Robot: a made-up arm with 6 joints. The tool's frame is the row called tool. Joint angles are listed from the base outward. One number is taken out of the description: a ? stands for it. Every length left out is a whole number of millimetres.
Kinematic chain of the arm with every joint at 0, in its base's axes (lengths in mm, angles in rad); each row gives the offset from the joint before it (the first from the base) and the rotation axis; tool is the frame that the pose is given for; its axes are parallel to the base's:
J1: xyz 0 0 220 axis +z
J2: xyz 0 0 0 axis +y
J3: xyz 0 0 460 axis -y
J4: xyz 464 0 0 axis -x
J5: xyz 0 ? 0 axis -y
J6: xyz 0 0 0 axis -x
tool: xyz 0 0 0
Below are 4 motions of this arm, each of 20 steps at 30 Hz.
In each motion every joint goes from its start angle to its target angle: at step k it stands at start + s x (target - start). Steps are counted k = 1, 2, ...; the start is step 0. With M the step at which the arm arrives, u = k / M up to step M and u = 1 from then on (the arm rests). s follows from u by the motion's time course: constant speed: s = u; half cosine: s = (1 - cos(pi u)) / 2; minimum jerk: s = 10 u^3 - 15 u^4 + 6 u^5.
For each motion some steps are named. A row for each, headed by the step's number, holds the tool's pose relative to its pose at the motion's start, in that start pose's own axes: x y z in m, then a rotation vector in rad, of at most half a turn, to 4 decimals.
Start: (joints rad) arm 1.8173 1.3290 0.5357 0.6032 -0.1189 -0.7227
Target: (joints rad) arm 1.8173 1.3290 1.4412 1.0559 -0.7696 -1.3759
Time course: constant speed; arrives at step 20
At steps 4, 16, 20:
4: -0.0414 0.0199 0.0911 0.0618 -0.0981 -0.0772
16: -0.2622 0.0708 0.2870 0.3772 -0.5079 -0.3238
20: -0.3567 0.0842 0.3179 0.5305 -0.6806 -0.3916

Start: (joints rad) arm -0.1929 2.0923 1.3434 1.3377 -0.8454 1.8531
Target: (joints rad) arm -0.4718 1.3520 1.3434 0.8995 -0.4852 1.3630
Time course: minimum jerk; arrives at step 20
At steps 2, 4, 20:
2: -0.0002 0.0041 -0.0051 0.0127 0.0011 -0.0026
4: -0.0019 0.0284 -0.0338 0.0856 0.0082 -0.0181
20: -0.1523 0.6186 -0.3635 1.3807 0.3302 -0.4252

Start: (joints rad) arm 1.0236 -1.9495 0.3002 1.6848 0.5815 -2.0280
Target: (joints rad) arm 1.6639 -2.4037 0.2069 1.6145 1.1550 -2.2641
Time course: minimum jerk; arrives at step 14
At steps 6, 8, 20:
6: -0.2173 -0.0862 0.0837 0.1671 -0.1709 0.1364
8: -0.3847 -0.1378 0.1032 0.2480 -0.2933 0.2299
20: -0.6177 -0.1829 0.0766 0.3080 -0.4538 0.3454

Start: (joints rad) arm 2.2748 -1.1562 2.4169 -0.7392 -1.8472 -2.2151
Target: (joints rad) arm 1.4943 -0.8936 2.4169 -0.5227 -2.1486 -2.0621
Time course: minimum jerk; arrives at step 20
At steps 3, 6, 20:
3: 0.0159 -0.0026 -0.0098 -0.0138 -0.0154 -0.0208
6: 0.0968 -0.0216 -0.0580 -0.0862 -0.0958 -0.1261
20: 0.5351 -0.3150 -0.2446 -0.5754 -0.6498 -0.7038

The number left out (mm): -207
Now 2 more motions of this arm.
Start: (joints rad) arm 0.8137 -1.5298 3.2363 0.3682 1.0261 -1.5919
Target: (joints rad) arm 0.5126 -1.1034 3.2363 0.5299 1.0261 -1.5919
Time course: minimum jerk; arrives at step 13
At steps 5, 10, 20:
5: -0.0579 0.0226 -0.0574 0.0622 -0.0123 -0.1141
10: -0.1505 0.1021 -0.1905 0.2384 -0.0128 -0.3329
20: -0.1596 0.1158 -0.2086 0.2663 -0.0102 -0.3591

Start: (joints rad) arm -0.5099 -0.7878 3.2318 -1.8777 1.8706 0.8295
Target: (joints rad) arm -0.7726 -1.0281 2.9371 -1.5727 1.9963 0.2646
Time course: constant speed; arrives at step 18
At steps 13, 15, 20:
13: -0.1173 -0.0124 -0.0520 0.3746 -0.0359 0.0895
15: -0.1373 -0.0137 -0.0570 0.4350 -0.0366 0.1055
20: -0.1680 -0.0155 -0.0629 0.5271 -0.0352 0.1301

